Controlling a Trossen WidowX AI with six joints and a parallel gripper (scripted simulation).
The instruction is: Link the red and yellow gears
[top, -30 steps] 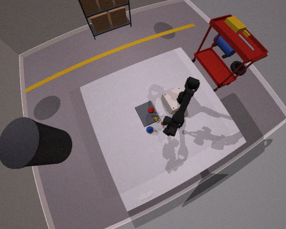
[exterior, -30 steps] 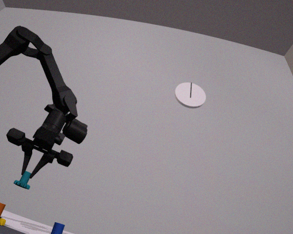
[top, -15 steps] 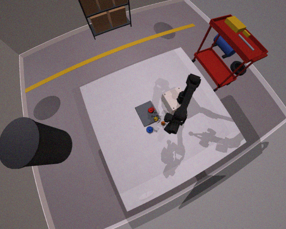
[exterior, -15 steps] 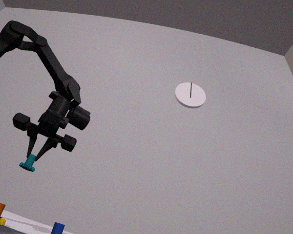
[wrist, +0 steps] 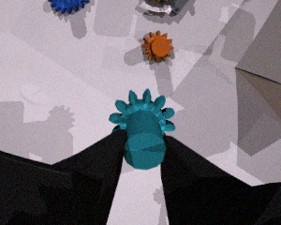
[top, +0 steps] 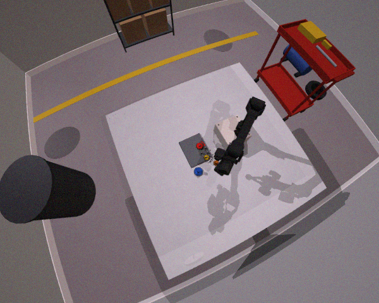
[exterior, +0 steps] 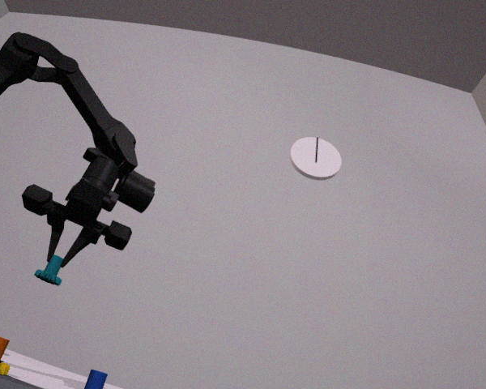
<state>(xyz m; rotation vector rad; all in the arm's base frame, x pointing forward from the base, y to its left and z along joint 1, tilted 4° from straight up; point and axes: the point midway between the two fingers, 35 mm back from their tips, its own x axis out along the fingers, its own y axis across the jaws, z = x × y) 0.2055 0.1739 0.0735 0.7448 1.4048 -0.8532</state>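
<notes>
The red gear lies 8 cm ahead of my gripper tip, 21 cm to the right of it and 15 cm below it. Also, from my gripper tip: yellow gear (6 cm ahead, 11 cm to the right, 15 cm below); teal gear (1 cm below); orange gear (1 cm ahead, 5 cm to the right, 15 cm below).
</notes>
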